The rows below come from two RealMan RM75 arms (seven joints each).
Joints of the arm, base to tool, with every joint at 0 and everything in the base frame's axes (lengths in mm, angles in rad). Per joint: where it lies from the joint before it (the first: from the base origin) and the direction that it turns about. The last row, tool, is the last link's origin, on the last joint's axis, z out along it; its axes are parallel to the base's.
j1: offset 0 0 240.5 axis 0 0 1
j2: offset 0 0 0 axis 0 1 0
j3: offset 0 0 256 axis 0 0 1
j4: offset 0 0 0 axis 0 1 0
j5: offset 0 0 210 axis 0 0 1
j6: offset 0 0 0 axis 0 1 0
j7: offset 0 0 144 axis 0 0 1
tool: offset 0 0 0
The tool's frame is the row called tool.
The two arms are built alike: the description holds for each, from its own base.
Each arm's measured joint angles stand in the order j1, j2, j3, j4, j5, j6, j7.
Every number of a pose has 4 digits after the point.
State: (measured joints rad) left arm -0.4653 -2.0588 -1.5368 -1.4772 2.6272 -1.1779 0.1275; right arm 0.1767 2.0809 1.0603 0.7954 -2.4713 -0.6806 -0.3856
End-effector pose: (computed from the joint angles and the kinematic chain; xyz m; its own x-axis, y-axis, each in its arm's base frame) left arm -0.1691 0.3655 -0.0106 0.6498 0.7380 0.1821 0.6822 -0.4605 -0.5680; right arm 0.2802 0.3258 -0.0461 0.8445 -0.0510 -0.5331 -0.5328 -0.1809 -0.8267
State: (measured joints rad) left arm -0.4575 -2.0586 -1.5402 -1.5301 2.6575 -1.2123 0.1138; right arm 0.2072 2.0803 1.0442 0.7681 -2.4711 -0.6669 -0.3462
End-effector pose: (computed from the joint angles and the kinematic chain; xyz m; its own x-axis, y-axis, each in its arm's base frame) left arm -0.1642 0.3633 -0.0027 0.6601 0.7292 0.1805 0.6665 -0.4578 -0.5884; right arm 0.2782 0.3296 -0.0528 0.8351 -0.0686 -0.5459 -0.5469 -0.2111 -0.8101
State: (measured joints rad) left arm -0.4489 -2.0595 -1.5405 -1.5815 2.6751 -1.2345 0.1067; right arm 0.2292 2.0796 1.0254 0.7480 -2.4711 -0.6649 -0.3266
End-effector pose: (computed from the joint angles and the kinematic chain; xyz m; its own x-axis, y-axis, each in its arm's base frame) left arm -0.1574 0.3609 0.0037 0.6752 0.7138 0.1861 0.6533 -0.4615 -0.6002; right arm 0.2756 0.3316 -0.0581 0.8344 -0.0733 -0.5463 -0.5466 -0.2368 -0.8032
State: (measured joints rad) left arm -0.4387 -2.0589 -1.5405 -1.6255 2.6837 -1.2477 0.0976; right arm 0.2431 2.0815 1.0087 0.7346 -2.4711 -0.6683 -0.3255
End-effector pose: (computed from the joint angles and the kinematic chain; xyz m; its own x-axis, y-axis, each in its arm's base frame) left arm -0.1518 0.3585 0.0094 0.6848 0.7011 0.1985 0.6478 -0.4610 -0.6065; right arm 0.2727 0.3321 -0.0628 0.8397 -0.0703 -0.5385 -0.5369 -0.2570 -0.8036
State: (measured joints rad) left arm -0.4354 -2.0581 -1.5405 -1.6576 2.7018 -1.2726 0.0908; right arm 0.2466 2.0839 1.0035 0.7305 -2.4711 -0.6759 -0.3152
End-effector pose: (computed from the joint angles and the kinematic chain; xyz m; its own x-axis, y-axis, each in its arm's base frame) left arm -0.1490 0.3563 0.0140 0.6913 0.6963 0.1930 0.6361 -0.4598 -0.6196; right arm 0.2709 0.3320 -0.0641 0.8344 -0.0668 -0.5471 -0.5439 -0.2605 -0.7977
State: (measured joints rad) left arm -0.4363 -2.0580 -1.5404 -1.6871 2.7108 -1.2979 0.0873; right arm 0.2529 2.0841 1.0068 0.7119 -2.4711 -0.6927 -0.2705
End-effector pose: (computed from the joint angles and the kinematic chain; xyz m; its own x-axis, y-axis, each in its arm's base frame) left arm -0.1444 0.3540 0.0174 0.6993 0.6900 0.1868 0.6262 -0.4651 -0.6257; right arm 0.2734 0.3328 -0.0623 0.8134 -0.0714 -0.5774 -0.5750 -0.2495 -0.7792
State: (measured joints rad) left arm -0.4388 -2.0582 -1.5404 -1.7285 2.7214 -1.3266 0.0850; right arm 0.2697 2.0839 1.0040 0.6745 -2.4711 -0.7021 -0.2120
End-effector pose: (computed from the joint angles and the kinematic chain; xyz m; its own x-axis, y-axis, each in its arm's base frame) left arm -0.1368 0.3514 0.0222 0.7143 0.6756 0.1826 0.6109 -0.4746 -0.6337; right arm 0.2785 0.3339 -0.0631 0.7916 -0.0917 -0.6041 -0.6059 -0.2463 -0.7565
